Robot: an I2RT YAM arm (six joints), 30 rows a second.
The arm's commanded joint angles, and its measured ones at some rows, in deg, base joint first. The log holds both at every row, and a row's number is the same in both.
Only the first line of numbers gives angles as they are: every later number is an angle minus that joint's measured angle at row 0.
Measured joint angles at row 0: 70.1 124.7 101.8 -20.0 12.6 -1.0
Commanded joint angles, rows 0 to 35: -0.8 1.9 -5.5 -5.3 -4.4 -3.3; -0.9 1.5 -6.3 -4.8 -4.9 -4.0; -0.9 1.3 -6.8 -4.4 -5.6 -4.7; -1.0 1.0 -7.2 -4.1 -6.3 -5.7; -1.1 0.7 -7.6 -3.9 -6.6 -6.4; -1.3 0.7 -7.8 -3.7 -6.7 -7.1; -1.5 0.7 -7.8 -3.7 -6.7 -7.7; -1.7 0.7 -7.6 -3.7 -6.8 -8.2; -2.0 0.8 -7.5 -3.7 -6.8 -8.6; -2.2 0.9 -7.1 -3.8 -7.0 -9.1; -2.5 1.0 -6.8 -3.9 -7.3 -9.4; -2.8 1.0 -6.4 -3.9 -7.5 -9.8; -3.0 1.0 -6.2 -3.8 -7.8 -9.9; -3.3 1.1 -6.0 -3.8 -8.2 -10.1; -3.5 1.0 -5.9 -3.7 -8.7 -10.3; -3.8 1.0 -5.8 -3.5 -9.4 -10.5; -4.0 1.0 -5.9 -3.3 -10.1 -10.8; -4.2 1.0 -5.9 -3.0 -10.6 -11.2; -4.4 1.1 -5.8 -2.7 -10.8 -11.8; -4.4 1.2 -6.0 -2.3 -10.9 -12.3; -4.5 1.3 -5.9 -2.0 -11.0 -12.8; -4.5 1.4 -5.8 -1.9 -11.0 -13.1; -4.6 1.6 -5.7 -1.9 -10.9 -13.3; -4.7 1.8 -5.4 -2.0 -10.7 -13.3; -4.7 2.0 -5.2 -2.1 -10.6 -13.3; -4.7 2.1 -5.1 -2.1 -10.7 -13.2; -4.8 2.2 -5.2 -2.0 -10.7 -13.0; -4.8 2.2 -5.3 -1.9 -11.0 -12.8; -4.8 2.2 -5.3 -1.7 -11.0 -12.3; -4.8 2.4 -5.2 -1.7 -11.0 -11.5; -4.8 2.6 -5.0 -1.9 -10.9 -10.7; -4.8 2.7 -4.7 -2.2 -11.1 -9.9; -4.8 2.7 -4.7 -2.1 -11.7 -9.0; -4.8 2.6 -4.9 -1.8 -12.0 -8.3; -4.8 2.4 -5.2 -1.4 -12.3 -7.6; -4.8 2.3 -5.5 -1.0 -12.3 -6.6
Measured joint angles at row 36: -4.5 -1.7 -3.8 5.5 -11.4 -9.5
